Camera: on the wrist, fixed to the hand. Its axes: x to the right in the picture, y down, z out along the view.
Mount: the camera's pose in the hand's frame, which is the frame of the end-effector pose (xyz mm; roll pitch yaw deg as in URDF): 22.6 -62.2 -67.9 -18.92 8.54 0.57
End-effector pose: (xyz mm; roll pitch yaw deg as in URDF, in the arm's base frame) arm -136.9 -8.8 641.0 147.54 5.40 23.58
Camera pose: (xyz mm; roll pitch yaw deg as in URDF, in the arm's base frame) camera -149.8 82.6 662.7 128.70 -2.12 27.68
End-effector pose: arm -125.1 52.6 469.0 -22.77 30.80 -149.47
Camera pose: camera -167.3 124.8 424.3 -43.77 38.85 -153.03
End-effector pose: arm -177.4 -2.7 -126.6 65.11 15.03 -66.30
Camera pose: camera -145.1 11.7 -214.6 48.53 17.95 -57.91
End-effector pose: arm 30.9 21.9 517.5 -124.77 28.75 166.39
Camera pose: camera -25.6 56.5 585.4 -147.32 24.11 158.35
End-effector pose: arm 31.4 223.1 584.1 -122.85 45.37 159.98
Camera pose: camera -35.1 272.1 630.6 -148.58 40.76 150.09
